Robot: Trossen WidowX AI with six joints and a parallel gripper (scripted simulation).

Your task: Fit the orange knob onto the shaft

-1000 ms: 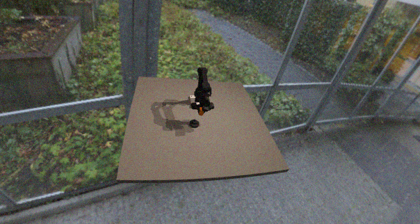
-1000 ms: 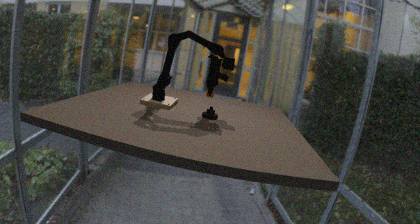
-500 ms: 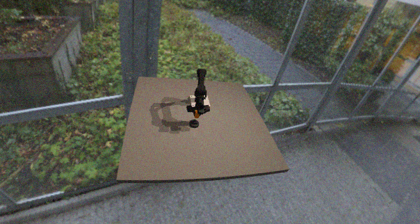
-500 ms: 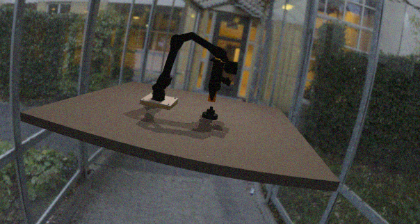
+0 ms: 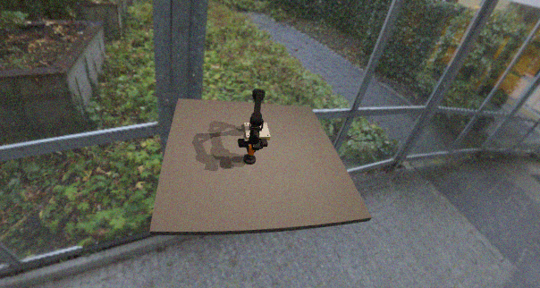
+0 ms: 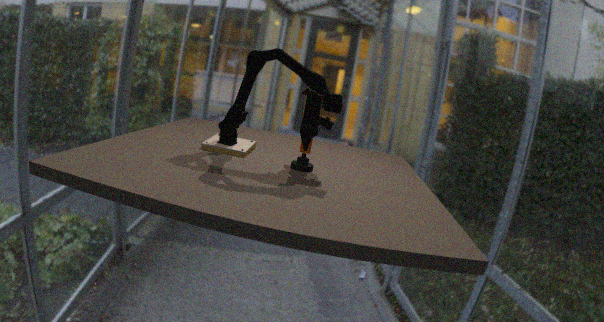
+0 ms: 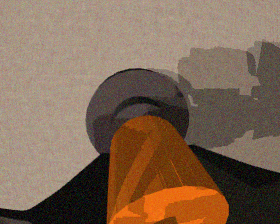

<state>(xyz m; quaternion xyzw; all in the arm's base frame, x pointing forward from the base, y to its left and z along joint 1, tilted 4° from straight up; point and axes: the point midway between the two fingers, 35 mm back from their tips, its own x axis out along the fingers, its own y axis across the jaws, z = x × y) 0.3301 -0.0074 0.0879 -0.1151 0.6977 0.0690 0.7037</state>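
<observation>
The orange knob lies 20 mm above my gripper tip. From my gripper tip the other things lie so: dark round pedestal 40 mm below.
</observation>
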